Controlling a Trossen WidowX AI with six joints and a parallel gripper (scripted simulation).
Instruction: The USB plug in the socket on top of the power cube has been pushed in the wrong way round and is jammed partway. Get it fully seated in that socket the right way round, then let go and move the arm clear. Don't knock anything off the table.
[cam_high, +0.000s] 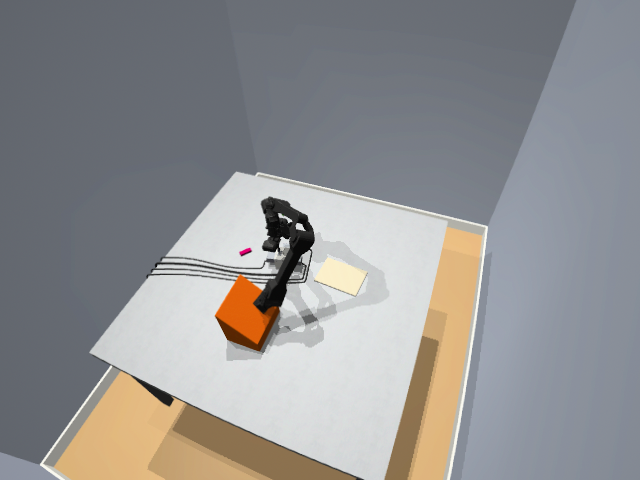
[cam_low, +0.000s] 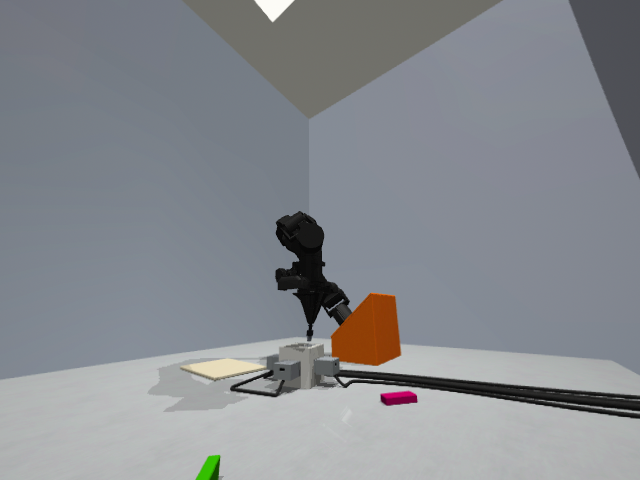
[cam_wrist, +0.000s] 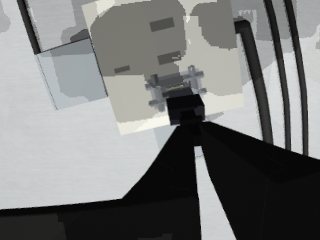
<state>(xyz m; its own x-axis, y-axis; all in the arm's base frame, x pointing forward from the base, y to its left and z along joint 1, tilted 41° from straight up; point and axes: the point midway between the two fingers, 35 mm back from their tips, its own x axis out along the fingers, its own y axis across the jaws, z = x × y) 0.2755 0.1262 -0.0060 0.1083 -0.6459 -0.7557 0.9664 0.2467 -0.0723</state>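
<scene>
Right now my gripper tip is 5 cm above the grey socket frame. From my gripper tip the other things lie so: black USB plug 2 cm below; then magenta block 19 cm to the left, 12 cm below, 2 cm behind; then beige pad 30 cm to the right, 12 cm below, 6 cm ahead.
</scene>
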